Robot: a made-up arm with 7 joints. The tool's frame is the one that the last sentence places.
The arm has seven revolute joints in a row. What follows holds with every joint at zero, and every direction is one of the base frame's.
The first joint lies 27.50 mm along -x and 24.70 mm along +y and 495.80 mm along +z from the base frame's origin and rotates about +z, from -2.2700 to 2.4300 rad.
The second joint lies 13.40 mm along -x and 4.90 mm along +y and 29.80 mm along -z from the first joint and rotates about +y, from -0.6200 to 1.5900 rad.
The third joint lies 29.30 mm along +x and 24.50 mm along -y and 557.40 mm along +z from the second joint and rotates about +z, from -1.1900 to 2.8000 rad.
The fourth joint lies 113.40 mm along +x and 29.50 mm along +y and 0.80 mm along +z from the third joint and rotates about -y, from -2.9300 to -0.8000 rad.
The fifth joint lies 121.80 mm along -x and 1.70 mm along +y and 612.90 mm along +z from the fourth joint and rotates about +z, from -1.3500 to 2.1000 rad.
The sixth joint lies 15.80 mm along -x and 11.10 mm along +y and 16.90 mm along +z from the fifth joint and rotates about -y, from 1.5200 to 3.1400 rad.
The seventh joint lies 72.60 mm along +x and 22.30 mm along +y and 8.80 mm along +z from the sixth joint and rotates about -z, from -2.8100 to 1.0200 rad.
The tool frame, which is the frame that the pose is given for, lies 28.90 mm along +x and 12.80 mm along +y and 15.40 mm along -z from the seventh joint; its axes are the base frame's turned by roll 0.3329, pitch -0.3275 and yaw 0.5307 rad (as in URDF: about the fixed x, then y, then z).
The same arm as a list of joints. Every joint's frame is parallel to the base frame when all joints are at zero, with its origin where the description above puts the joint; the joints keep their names.
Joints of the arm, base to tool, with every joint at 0 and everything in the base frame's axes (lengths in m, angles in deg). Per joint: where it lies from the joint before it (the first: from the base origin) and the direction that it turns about. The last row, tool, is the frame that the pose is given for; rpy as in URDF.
joint 1: offset -0.0275 0.0247 0.4958 axis +z
joint 2: offset -0.0134 0.0049 -0.0298 axis +y
joint 3: offset 0.0293 -0.0245 0.5574 axis +z
joint 4: offset 0.1134 0.0295 0.0008 axis -y
joint 5: offset -0.1218 0.0017 0.6129 axis +z
joint 6: offset -0.0158 0.0111 0.0169 axis -y
joint 7: offset 0.0726 0.0223 0.0088 axis -z
tool: offset 0.0289 0.0128 -0.0154 rpy 19.07 -18.76 30.41
Joint limits (deg, base to tool): -130.06..139.23 -35.52..91.10 -68.18..160.43 -167.88..-45.84 -77.35..120.32 87.09..179.91 -161.00..58.44

